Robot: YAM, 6 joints.
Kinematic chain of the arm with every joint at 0, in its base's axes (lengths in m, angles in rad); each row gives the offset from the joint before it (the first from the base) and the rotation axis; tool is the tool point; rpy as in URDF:
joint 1: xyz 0 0 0.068 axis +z
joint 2: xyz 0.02 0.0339 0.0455 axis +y
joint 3: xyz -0.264 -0.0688 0 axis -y
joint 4: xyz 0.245 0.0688 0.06 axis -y
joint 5: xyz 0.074 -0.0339 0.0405 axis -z
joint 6: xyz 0.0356 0 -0.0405 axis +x
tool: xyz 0 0 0 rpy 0 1.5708 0
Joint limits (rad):
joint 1: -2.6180..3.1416
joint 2: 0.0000..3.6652
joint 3: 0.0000..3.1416
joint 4: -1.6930..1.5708
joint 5: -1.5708..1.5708
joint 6: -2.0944..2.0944
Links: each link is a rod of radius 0.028 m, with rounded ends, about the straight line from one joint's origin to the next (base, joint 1, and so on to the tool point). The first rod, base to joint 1, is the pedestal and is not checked.
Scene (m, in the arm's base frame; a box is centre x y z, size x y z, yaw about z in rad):
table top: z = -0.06
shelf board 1: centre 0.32 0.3 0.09 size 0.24 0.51 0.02 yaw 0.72
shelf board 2: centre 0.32 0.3 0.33 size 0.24 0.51 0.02 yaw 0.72
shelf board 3: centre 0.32 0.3 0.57 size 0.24 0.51 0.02 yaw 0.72
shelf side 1: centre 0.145 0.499 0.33 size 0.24 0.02 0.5 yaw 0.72
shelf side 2: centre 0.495 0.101 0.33 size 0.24 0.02 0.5 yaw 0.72
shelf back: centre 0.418 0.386 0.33 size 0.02 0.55 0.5 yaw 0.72
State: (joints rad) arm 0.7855 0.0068 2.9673 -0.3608 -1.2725 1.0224
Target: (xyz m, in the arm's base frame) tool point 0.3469 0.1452 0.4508
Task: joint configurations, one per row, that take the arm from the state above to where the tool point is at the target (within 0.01 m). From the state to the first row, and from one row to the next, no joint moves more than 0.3 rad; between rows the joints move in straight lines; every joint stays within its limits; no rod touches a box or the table.
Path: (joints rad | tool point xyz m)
1: 0.6508 0.2732 2.6946 -0.4411 -1.2555 1.0224 | -0.4118 -0.2710 0.3792
2: 0.5161 0.5397 2.4219 -0.5214 -1.2385 1.0224 | -0.2956 -0.1290 0.5477
3: 0.3815 0.8061 2.1492 -0.6017 -1.2215 1.0224 | -0.1075 -0.0071 0.6144
4: 0.2468 1.0725 1.8764 -0.6820 -1.2045 1.0224 | 0.0954 0.0583 0.5740
5: 0.1121 1.3389 1.6037 -0.7622 -1.1876 1.0224 | 0.2515 0.0615 0.4508
6: 0.2108 1.5357 1.7648 -0.6465 -1.1738 1.0224 | 0.3021 0.0982 0.4558
7: 0.3095 1.7325 1.9258 -0.5308 -1.1600 1.0224 | 0.3469 0.1452 0.4508

